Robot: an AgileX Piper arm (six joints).
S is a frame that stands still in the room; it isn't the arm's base.
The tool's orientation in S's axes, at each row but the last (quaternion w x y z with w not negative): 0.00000, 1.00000, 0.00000, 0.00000; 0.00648, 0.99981, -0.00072, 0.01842; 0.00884, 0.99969, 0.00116, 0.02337; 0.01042, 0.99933, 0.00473, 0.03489
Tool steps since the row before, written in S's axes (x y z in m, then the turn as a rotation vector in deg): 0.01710, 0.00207, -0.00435, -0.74, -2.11, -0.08; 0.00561, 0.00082, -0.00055, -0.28, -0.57, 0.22; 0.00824, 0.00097, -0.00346, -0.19, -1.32, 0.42; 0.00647, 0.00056, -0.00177, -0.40, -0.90, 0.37
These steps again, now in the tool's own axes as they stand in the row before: 0.01710, -0.00207, 0.00435, -0.74, 2.11, 0.08; 0.00558, -0.00084, 0.00075, -0.27, 0.57, -0.22; 0.00807, -0.00102, 0.00382, -0.17, 1.33, -0.41; 0.00634, -0.00054, 0.00221, -0.38, 0.90, -0.38
